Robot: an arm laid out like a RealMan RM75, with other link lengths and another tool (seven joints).
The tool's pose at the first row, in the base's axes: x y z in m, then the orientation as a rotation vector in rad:
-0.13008, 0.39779, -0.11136, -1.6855, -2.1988, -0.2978
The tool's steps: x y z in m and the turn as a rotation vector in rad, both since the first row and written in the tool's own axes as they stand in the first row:
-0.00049, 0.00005, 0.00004, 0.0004, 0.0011, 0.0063
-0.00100, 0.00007, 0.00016, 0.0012, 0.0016, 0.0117
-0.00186, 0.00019, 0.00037, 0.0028, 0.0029, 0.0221
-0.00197, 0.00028, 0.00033, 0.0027, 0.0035, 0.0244
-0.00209, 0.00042, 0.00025, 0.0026, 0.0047, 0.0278
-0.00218, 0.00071, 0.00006, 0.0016, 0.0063, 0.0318
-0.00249, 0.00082, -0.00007, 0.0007, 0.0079, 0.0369
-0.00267, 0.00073, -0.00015, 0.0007, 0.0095, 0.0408
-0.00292, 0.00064, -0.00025, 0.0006, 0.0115, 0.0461
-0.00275, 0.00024, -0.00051, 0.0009, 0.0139, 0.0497
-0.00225, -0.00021, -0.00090, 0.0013, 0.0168, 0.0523
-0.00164, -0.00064, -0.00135, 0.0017, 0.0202, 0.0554
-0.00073, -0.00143, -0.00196, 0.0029, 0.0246, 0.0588
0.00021, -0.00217, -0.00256, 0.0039, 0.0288, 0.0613
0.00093, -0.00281, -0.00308, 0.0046, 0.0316, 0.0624
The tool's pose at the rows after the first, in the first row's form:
-0.12993, 0.39738, -0.11159, -1.6913, -2.1922, -0.2966
-0.12981, 0.39698, -0.11191, -1.6963, -2.1868, -0.2946
-0.12953, 0.39633, -0.11245, -1.7057, -2.1760, -0.2911
-0.12941, 0.39624, -0.11246, -1.7078, -2.1735, -0.2911
-0.12924, 0.39614, -0.11244, -1.7108, -2.1696, -0.2913
-0.12891, 0.39607, -0.11232, -1.7146, -2.1650, -0.2926
-0.12871, 0.39577, -0.11233, -1.7195, -2.1593, -0.2936
-0.12874, 0.39556, -0.11232, -1.7227, -2.1546, -0.2938
-0.12876, 0.39528, -0.11233, -1.7272, -2.1483, -0.2941
-0.12914, 0.39522, -0.11200, -1.7295, -2.1432, -0.2947
-0.12963, 0.39540, -0.11143, -1.7305, -2.1387, -0.2958
-0.13012, 0.39566, -0.11075, -1.7317, -2.1333, -0.2972
-0.13100, 0.39602, -0.10979, -1.7322, -2.1268, -0.2983
-0.13183, 0.39644, -0.10883, -1.7320, -2.1214, -0.2998
-0.13254, 0.39671, -0.10804, -1.7313, -2.1182, -0.3008

